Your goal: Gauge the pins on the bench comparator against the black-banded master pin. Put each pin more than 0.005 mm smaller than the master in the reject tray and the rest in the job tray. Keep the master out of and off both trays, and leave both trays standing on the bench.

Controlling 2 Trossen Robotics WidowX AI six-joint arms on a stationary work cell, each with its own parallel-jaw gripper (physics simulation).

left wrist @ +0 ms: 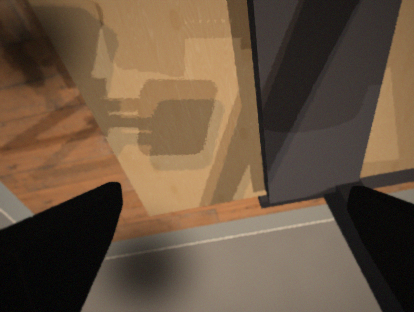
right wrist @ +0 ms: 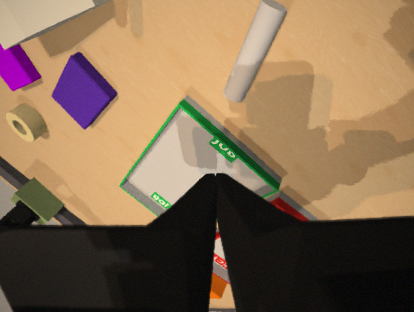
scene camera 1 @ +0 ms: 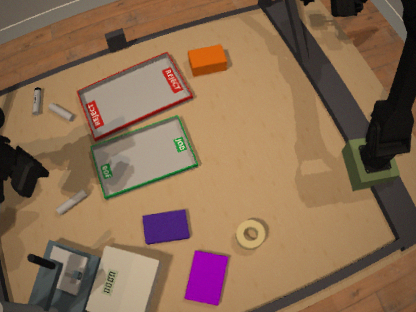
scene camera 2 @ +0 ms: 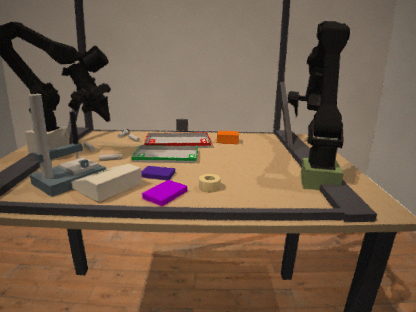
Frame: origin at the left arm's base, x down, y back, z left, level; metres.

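Seen in the pictures: left gripper, fingertip midpoint: (left wrist: 235,194) (scene camera 1: 320,4) (scene camera 2: 307,118); right gripper, fingertip midpoint: (right wrist: 215,183) (scene camera 1: 48,174) (scene camera 2: 108,121); left arm's base, origin of the base link: (right wrist: 28,210) (scene camera 1: 374,157) (scene camera 2: 322,165); right arm's base, origin of the base link: (scene camera 2: 46,129).
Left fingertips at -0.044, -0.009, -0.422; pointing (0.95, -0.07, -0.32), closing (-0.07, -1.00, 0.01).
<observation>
Offsets run from my left fingertips to a thing's top centre, as dx, dy, dz. "pt": to the spot under its first point.
The black-banded master pin @(+0.082, -0.760, +0.122) (scene camera 1: 37,101) lies left of the reject tray @(+0.079, -0.503, +0.156) (scene camera 1: 135,95) (scene camera 2: 177,139). A plain pin @(+0.082, -0.688, +0.170) (scene camera 1: 61,112) (scene camera 2: 133,137) lies between them. Another plain pin @(+0.082, -0.658, +0.406) (scene camera 1: 71,202) (scene camera 2: 110,157) (right wrist: 255,50) lies beside the job tray @(+0.082, -0.490, +0.322) (scene camera 1: 150,157) (scene camera 2: 165,154) (right wrist: 155,160). A further pale pin @(+0.082, -0.800, +0.322) (scene camera 2: 89,147) shows in scene camera 2. Both trays look empty. The comparator (scene camera 1: 42,285) (scene camera 2: 50,183) has a readout box @(pt +0.050, -0.538, +0.592) (scene camera 1: 127,280) (scene camera 2: 107,183) showing zeros. My right gripper (scene camera 1: 47,174) (scene camera 2: 107,119) (right wrist: 215,183) is shut, empty, above the bench. My left gripper (left wrist: 235,194) is open and empty.
An orange block @(+0.062, -0.312, +0.089) (scene camera 1: 207,60) (scene camera 2: 228,137) stands right of the reject tray. A purple block @(+0.085, -0.456, +0.485) (scene camera 1: 166,226) (scene camera 2: 158,172) (right wrist: 84,91), a magenta block @(+0.084, -0.389, +0.601) (scene camera 1: 206,277) (scene camera 2: 165,192) and a tape ring @(+0.072, -0.289, +0.529) (scene camera 1: 241,241) (scene camera 2: 210,187) lie near the readout box. Dark frame rails edge the bench.
</observation>
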